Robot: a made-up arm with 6 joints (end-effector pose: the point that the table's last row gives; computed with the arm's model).
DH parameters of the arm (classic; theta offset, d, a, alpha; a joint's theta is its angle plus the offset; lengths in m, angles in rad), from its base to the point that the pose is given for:
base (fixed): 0 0.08 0 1.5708
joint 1: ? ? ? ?
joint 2: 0 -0.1 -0.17 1.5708
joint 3: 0 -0.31 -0.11 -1.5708
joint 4: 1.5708 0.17 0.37 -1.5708
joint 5: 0.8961 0 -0.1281 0
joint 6: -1.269 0 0.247 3.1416
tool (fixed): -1.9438 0.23 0 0
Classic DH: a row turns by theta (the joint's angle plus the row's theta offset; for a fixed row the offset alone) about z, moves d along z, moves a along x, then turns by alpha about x.
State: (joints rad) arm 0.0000 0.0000 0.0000 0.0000 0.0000 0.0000
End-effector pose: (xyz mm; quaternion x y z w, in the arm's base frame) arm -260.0 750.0 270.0 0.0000 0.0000 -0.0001 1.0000
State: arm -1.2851 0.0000 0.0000 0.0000 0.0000 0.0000
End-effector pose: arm 109.0 750.0 383.0 0.0000 0.5992 0.0000 0.8006
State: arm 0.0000 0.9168 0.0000 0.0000 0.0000 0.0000
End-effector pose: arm -260.0 385.3 -369.2 -0.4425 0.0000 0.0000 0.8968
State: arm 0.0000 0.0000 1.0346 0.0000 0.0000 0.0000
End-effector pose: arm -187.1 750.0 -98.2 0.0000 -0.4945 0.0000 0.8692
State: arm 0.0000 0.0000 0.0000 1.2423 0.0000 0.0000
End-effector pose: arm -260.0 615.5 -378.0 -0.5820 0.0000 0.0000 0.8132
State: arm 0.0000 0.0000 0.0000 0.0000 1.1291 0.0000
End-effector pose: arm -15.6 835.9 270.0 0.0000 0.0000 -0.5351 0.8448
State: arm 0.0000 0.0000 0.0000 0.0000 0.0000 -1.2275
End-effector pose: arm -416.9 512.7 270.0 0.0000 0.0000 0.5759 0.8175
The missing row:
joint 1: 1.5708 0.08 0.24 -1.5708
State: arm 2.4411 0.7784 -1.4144 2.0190 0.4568 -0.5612
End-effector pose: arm 426.1 200.7 -455.3 -0.6078 0.0909 -0.5449 0.5704
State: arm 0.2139 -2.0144 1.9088 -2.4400 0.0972 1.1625
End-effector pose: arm 79.2 229.5 281.6 -0.7980 0.3530 -0.4348 0.2225
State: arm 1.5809 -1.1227 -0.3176 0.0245 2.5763 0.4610
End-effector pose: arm -745.5 226.5 193.6 0.5201 0.2749 -0.6638 0.4618
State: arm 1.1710 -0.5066 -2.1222 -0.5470 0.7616 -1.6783
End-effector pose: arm -318.5 365.1 923.6 0.4108 0.3485 0.4773 0.6943
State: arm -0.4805 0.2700 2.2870 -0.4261 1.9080 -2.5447
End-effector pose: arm -211.6 480.7 -559.0 -0.1293 -0.7288 0.4683 0.4825
